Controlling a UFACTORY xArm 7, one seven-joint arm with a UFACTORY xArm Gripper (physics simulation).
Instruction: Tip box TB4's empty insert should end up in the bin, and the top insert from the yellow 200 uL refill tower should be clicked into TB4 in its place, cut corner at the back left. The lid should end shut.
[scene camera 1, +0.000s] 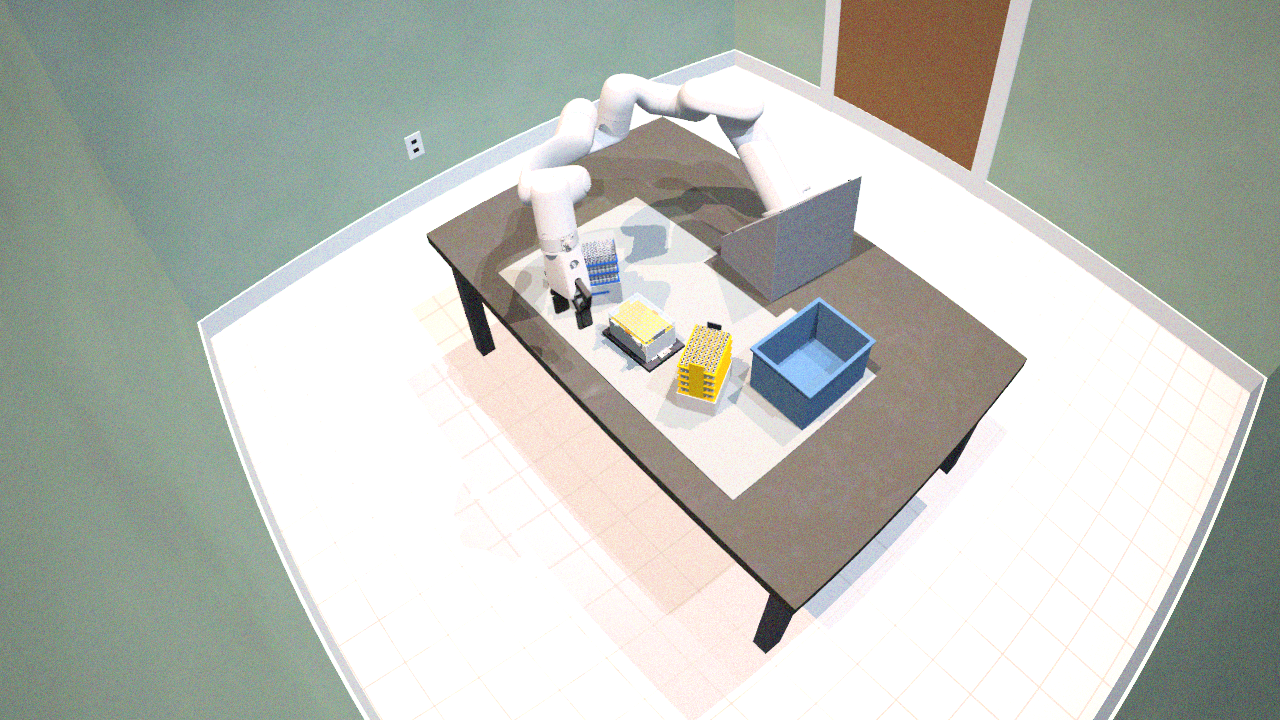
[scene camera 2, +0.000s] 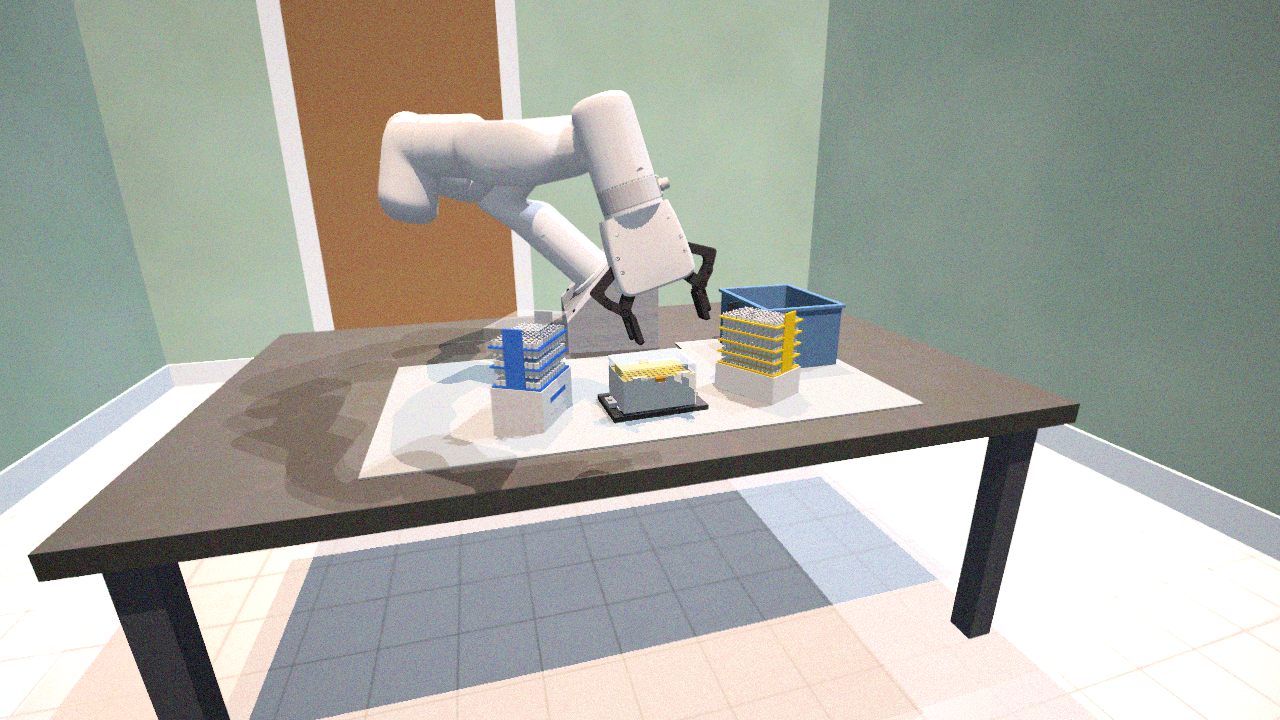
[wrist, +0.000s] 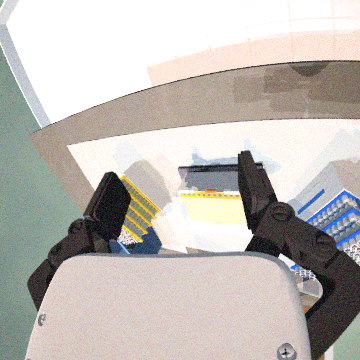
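Note:
The grey tip box (scene camera 1: 657, 348) (scene camera 2: 653, 394) (wrist: 210, 181) sits on a black base (scene camera 2: 660, 413) in mid-mat. A yellow insert (scene camera 1: 641, 320) (scene camera 2: 648, 369) (wrist: 210, 207) is in its top, under a clear lid that looks shut. The box label is not readable. The yellow refill tower (scene camera 1: 704, 358) (scene camera 2: 756, 344) (wrist: 139, 210) stands between box and bin, several inserts stacked. The blue bin (scene camera 1: 785, 394) (scene camera 2: 821, 340) (wrist: 154, 240) is beyond it; its visible floor holds nothing. My gripper (scene camera 1: 572, 313) (scene camera 2: 671, 327) (wrist: 176, 176) is open and empty, tilted, above the table; its fingers partly cover box and tower in the wrist view.
A blue refill tower (scene camera 1: 602, 268) (scene camera 2: 529, 362) (wrist: 334, 214) stands on the other side of the box, close to the gripper in scene camera 1. A tall grey panel (scene camera 1: 810, 237) stands behind the pale mat (scene camera 1: 729, 470) (scene camera 2: 863, 394) (wrist: 95, 155), near the arm's base.

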